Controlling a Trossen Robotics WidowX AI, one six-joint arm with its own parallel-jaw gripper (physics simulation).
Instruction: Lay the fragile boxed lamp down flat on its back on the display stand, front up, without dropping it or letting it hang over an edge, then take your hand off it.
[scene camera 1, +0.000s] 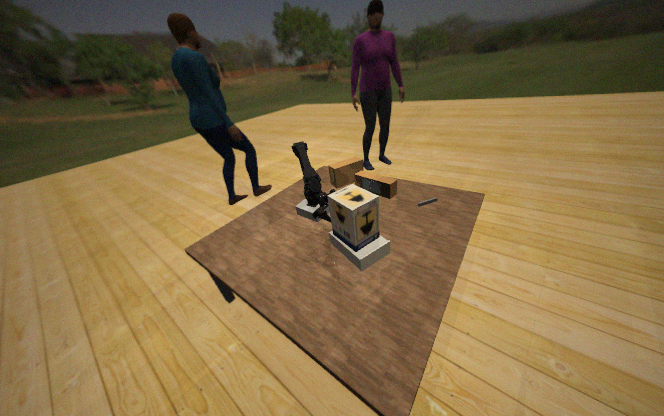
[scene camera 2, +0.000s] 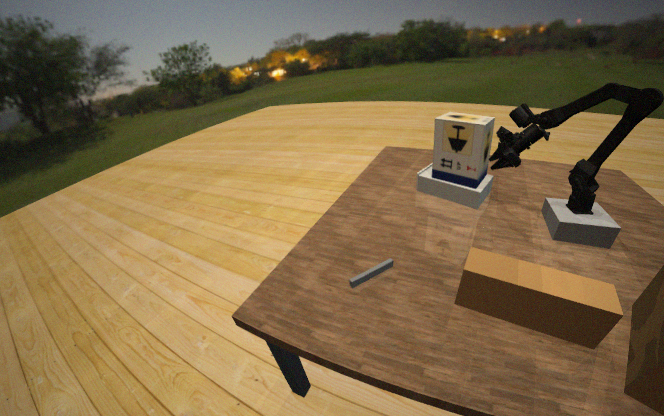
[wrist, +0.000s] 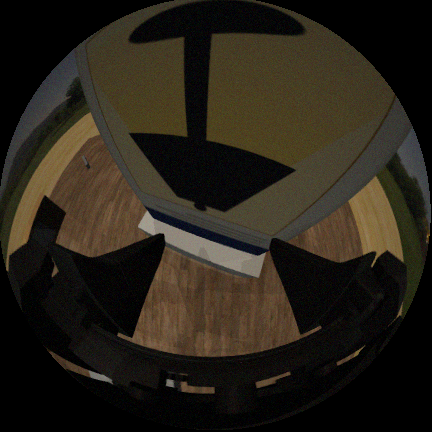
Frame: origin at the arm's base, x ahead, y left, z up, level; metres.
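Seen in the pictures: gripper, fingertip midpoint: (scene camera 2: 490, 164) (wrist: 218, 242); arm's base, origin of the base link: (scene camera 1: 313, 203) (scene camera 2: 579, 209).
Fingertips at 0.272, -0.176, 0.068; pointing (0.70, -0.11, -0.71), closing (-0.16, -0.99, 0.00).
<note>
Pixels of each thing's middle, then the offset from my fingertips to it, as dx, dy, dz. Level surfaces: height alone.
- brown wooden table, its level: dz -0.133
- low, body centre: (scene camera 2: 529, 295) (wrist: 37, 244) (scene camera 1: 374, 183) +0.010, +0.546, -0.079
- taller, body centre: (scene camera 1: 346, 172) -0.249, +0.637, -0.054
- grey bar, body centre: (scene camera 2: 372, 272) (scene camera 1: 427, 201) +0.369, +0.475, -0.123
The boxed lamp (scene camera 1: 354, 218) (scene camera 2: 461, 150) (wrist: 240, 110) is a white carton with lamp pictures on yellow panels and a dark blue band at its bottom. It stands upright on the display stand (scene camera 1: 361, 261) (scene camera 2: 447, 191) (wrist: 210, 252), a low pale block. My gripper (scene camera 2: 496, 162) (wrist: 218, 242) is open, with nothing between its fingers. It is beside the carton, on the side towards the arm's base, with its fingertips close to the lower part of that face. Whether they touch it cannot be told. In scene camera 1 the carton hides the fingertips.
A brown wooden table (scene camera 1: 310, 280) (scene camera 2: 410, 240) bears everything. The arm's pale base block (scene camera 1: 306, 210) (scene camera 2: 580, 232) stands behind the gripper. Two brown boxes stand near it, one long and low (scene camera 1: 376, 184) (scene camera 2: 540, 297), the other taller (scene camera 1: 345, 172) (scene camera 2: 650, 340). A grey bar (scene camera 1: 427, 202) (scene camera 2: 371, 273) lies apart.
</note>
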